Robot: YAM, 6 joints.
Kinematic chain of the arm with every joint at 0, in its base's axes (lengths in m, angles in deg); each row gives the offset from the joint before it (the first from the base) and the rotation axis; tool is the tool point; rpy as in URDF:
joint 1: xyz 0 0 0.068 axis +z
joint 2: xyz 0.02 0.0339 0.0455 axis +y
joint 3: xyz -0.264 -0.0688 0 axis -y
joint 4: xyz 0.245 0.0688 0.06 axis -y
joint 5: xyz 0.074 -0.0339 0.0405 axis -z
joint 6: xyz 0.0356 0 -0.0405 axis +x
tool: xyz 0 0 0 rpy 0 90 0
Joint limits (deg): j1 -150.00..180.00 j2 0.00..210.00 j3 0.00..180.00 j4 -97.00..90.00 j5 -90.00..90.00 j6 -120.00..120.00
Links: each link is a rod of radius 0.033 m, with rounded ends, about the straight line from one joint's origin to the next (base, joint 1, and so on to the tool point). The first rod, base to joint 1, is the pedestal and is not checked.
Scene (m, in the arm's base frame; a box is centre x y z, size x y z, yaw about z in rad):
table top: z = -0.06
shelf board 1: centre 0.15 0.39 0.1 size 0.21 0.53 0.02 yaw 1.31
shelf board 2: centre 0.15 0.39 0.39 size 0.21 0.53 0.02 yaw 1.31
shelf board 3: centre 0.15 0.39 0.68 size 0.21 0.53 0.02 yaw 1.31
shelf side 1: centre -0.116 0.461 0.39 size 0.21 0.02 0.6 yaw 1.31
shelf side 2: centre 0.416 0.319 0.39 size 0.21 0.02 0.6 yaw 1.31
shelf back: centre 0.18 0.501 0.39 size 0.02 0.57 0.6 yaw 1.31
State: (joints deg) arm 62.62 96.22 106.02 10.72 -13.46 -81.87
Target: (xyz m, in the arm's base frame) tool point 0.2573 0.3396 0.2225
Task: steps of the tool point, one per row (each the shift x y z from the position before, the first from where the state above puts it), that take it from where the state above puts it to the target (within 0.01 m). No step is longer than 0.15 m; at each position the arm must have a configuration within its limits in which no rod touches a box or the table.
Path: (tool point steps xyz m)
1: -0.0093 -0.0581 0.0101
2: -0.0152 -0.0556 -0.0001
3: -0.0194 -0.0511 -0.0100
4: 0.0498 0.0218 -0.0957
5: 0.0307 -0.0083 -0.1009
6: 0.0047 -0.0311 -0.0957
7: 0.0252 0.0548 0.0093
8: 0.0167 0.0607 0.0001
9: 0.0060 0.0639 -0.0094

